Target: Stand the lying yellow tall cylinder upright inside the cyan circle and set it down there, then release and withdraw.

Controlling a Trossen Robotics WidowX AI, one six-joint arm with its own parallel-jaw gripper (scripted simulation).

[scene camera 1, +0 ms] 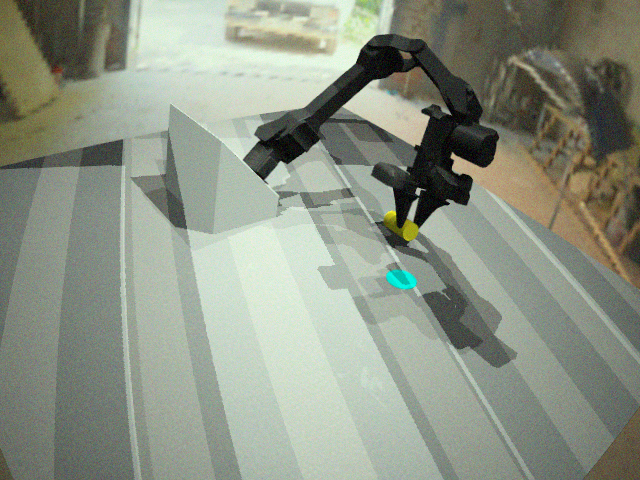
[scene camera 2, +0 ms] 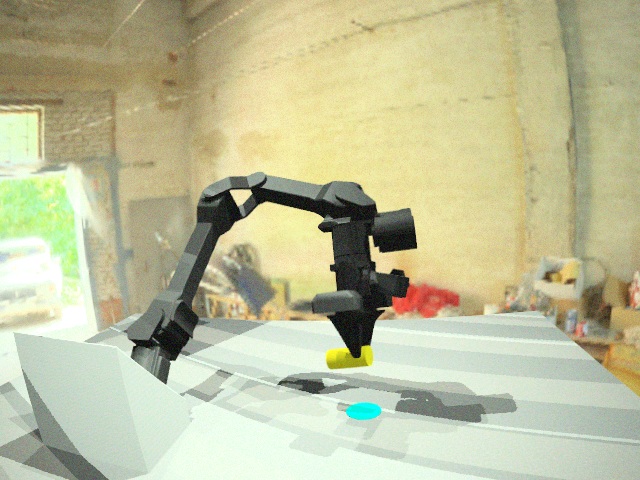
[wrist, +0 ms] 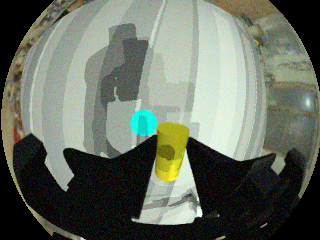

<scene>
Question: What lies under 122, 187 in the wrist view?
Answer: The gripper.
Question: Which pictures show the gripper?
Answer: Scene camera 1, scene camera 2 and the wrist view: all of them.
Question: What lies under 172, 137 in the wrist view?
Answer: A yellow cylinder.
</scene>
